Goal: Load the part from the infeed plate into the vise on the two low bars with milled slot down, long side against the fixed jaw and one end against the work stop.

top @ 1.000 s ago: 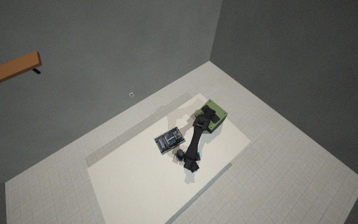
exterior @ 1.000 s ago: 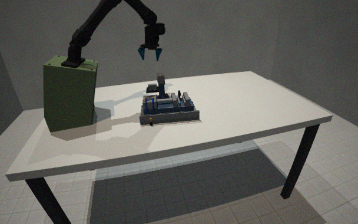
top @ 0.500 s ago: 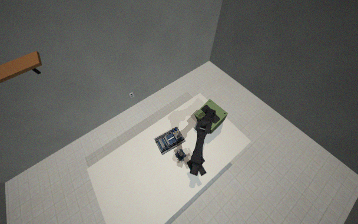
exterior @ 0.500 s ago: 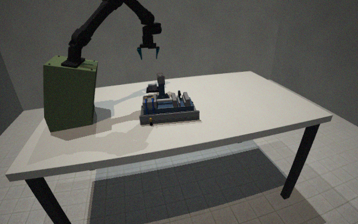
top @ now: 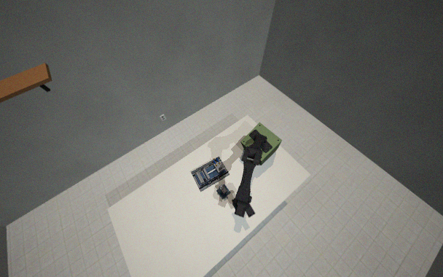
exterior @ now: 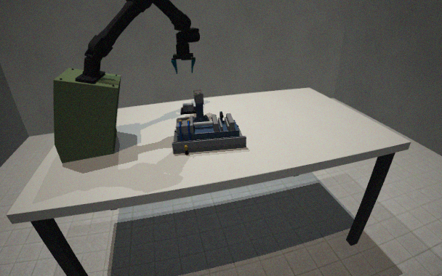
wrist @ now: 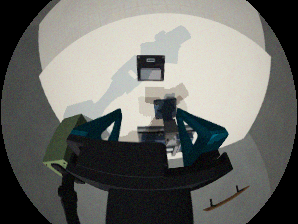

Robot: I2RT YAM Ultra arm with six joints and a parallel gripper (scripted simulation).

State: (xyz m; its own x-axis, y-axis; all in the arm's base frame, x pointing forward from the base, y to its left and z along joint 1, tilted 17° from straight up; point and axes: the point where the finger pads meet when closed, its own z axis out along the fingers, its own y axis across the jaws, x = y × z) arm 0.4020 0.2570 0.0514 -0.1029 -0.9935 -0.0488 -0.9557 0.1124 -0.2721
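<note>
My hand is 10 mm to the right of the grey block part and 200 mm above it. From my hand the other things lie so: cylinder rod 40 mm ahead, 350 mm to the right, 150 mm below; black infeed plate 10 mm ahead, 20 mm to the left, 230 mm below; air cylinder 40 mm behind, 340 mm to the right, 150 mm below.
</note>
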